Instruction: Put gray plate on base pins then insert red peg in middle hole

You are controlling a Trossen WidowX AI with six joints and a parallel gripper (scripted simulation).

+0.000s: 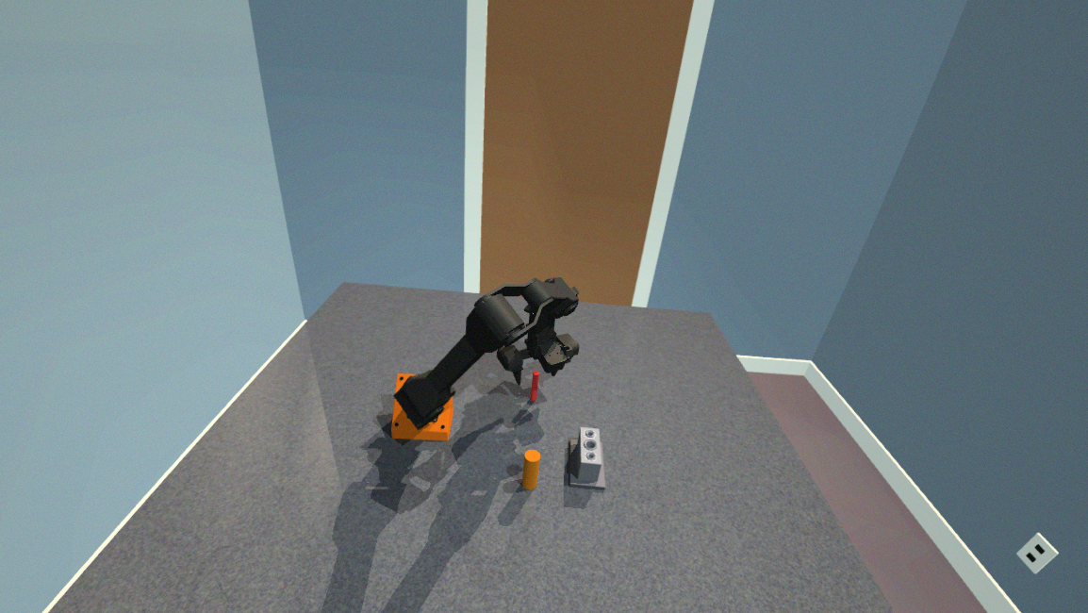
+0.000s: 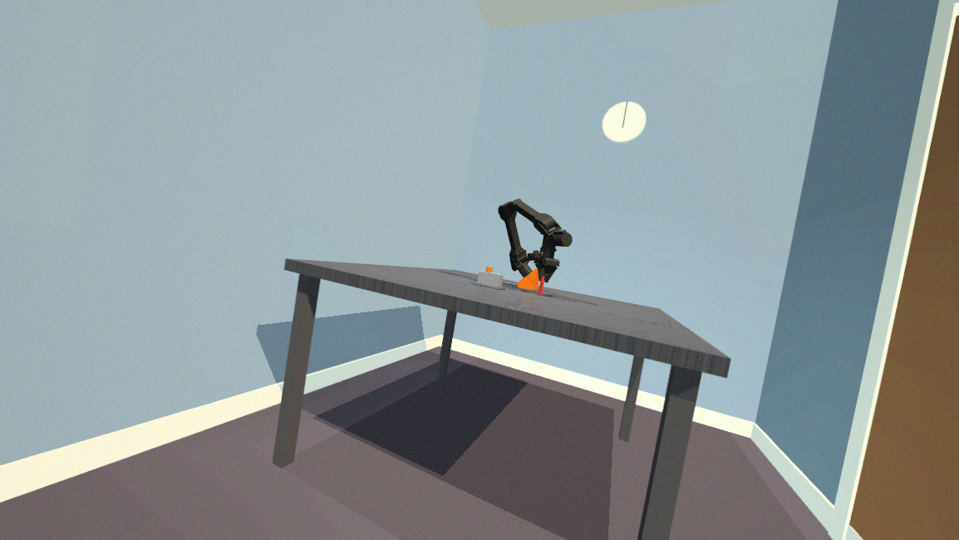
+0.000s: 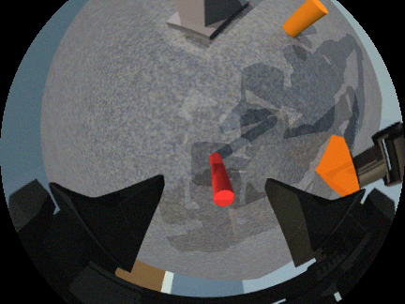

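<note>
Right now the red peg is 20 mm below my gripper tip. Also, from my gripper tip: base: 190 mm to the right, 120 mm ahead, 50 mm below; then gray plate: 190 mm to the right, 120 mm ahead, 10 mm below; then orange cylinder: 250 mm to the right, 20 mm below.
</note>
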